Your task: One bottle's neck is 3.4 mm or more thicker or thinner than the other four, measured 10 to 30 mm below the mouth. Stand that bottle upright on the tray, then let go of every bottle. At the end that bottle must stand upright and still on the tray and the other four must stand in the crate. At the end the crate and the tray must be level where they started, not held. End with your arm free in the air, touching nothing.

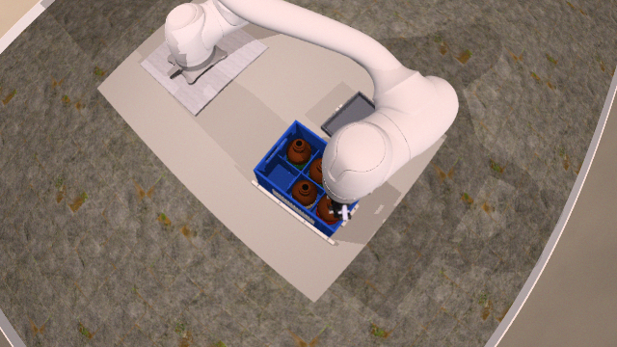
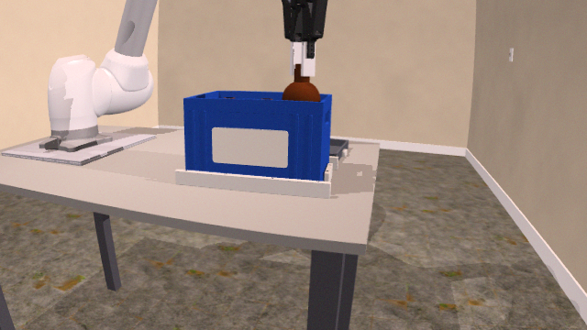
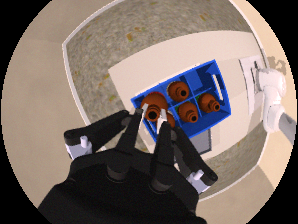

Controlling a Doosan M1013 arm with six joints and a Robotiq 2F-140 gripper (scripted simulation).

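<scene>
Now: hand 90 mm above the bottle. The rest, counted from my hand: crate 170 mm below, 90 mm behind, 30 mm to the left; then dark grey tray 290 mm to the left, 240 mm below, 100 mm behind.
</scene>
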